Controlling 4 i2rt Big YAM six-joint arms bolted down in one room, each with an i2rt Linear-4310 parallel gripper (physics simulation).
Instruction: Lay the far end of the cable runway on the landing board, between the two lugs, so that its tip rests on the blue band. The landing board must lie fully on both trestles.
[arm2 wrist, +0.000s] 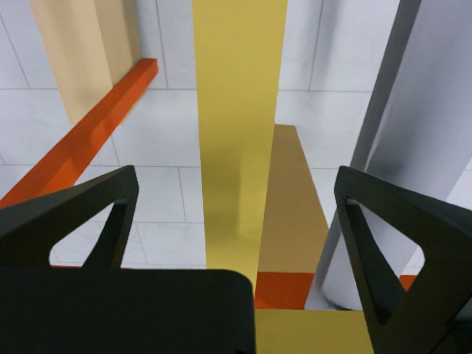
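Observation:
My arm2 gripper (237, 171) is open, its two dark fingers far apart. A long yellow bar (237, 125) runs from the top edge down the middle, between the fingers in this view, with space on both sides; the depth between them cannot be told. A second yellow piece (312, 330) crosses at the bottom, partly hidden by the gripper. I cannot tell which of these parts belong to the trestles or the landing board. The blue band, the two lugs and a part I can surely name as the cable runway do not show. Arm1, arm3 and arm4 grippers are not in view.
An orange bar (95, 130) slants at the left beside a pale tan block (75, 55). A brown panel (292, 215) stands right of the yellow bar, above an orange strip (284, 290). A long grey body (420, 100) with a dark edge slants down the right side. Pale floor tiles (160, 200) lie beneath.

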